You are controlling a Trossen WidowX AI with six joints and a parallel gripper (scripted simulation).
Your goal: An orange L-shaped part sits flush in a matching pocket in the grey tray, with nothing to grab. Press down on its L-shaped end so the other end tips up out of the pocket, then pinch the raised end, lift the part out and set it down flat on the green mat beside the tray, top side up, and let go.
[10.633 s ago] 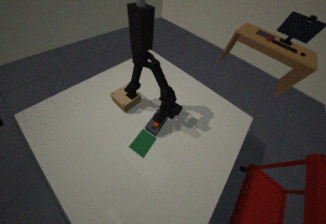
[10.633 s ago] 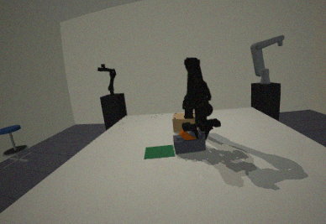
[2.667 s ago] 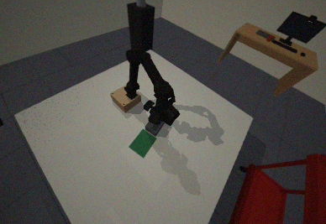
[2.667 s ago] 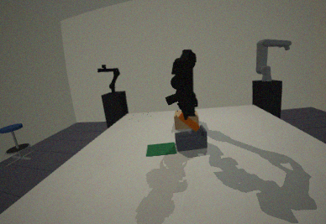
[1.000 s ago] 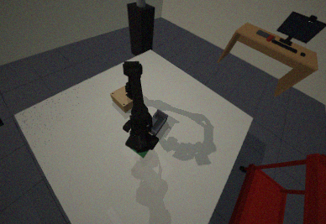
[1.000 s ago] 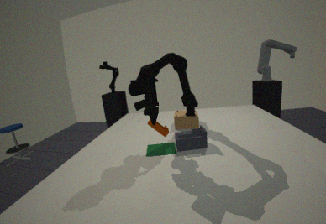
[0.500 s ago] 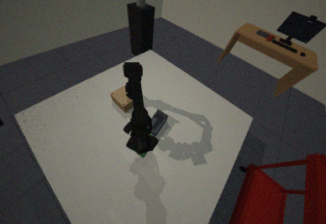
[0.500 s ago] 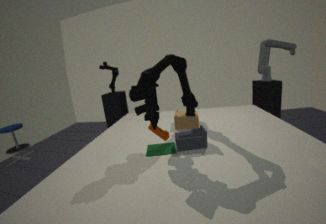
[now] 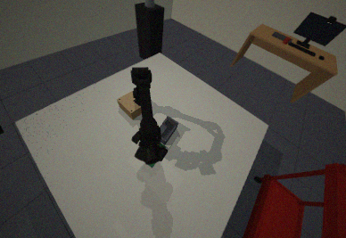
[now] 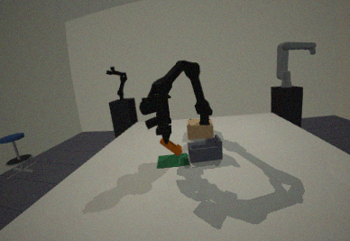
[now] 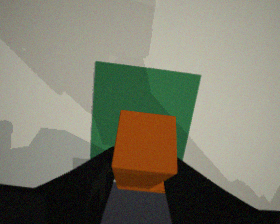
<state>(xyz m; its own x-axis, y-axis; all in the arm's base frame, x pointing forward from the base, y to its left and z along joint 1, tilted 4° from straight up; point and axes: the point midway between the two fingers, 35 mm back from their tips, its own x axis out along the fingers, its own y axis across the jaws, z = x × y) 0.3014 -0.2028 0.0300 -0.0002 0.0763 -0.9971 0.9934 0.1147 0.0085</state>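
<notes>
The green mat is 2 cm to the left of my gripper tip and 11 cm below it. From my gripper tip the other things lie so: tray (2 cm behind, 17 cm to the left, 11 cm below); orange L-shaped part (2 cm behind, 3 cm to the left, 3 cm below).
</notes>
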